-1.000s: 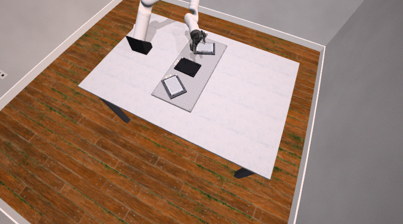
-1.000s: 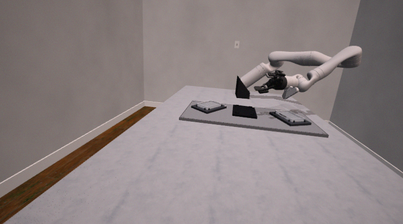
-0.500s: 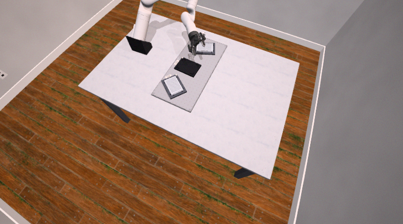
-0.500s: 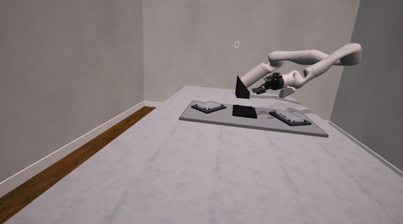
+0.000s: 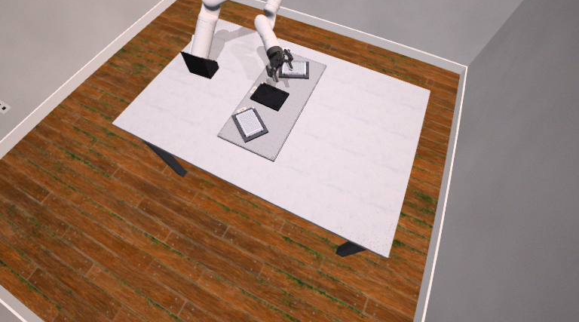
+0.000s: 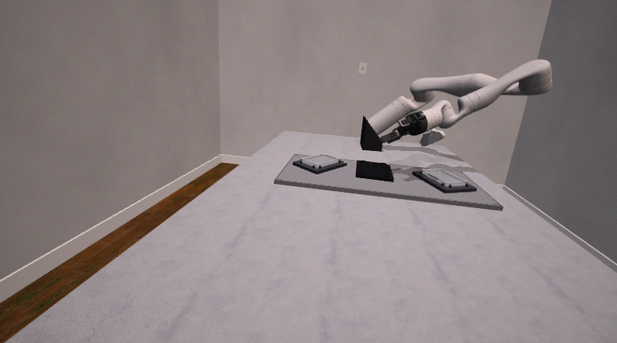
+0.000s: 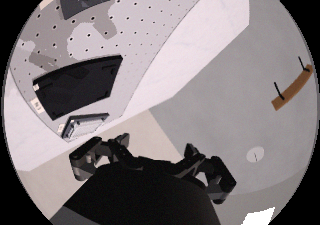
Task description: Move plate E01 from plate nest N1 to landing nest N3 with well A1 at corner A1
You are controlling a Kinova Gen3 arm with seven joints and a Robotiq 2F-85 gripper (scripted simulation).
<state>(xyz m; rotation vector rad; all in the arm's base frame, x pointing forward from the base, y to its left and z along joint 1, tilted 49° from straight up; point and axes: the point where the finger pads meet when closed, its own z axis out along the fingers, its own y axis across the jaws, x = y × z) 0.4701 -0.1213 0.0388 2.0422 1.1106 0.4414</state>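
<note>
My gripper is now 10 cm past the nest N1, 21 cm to the left of it and 15 cm above it. Round my hand: landing nest N3: 7 cm behind, 2 cm to the right, 15 cm below.
</note>
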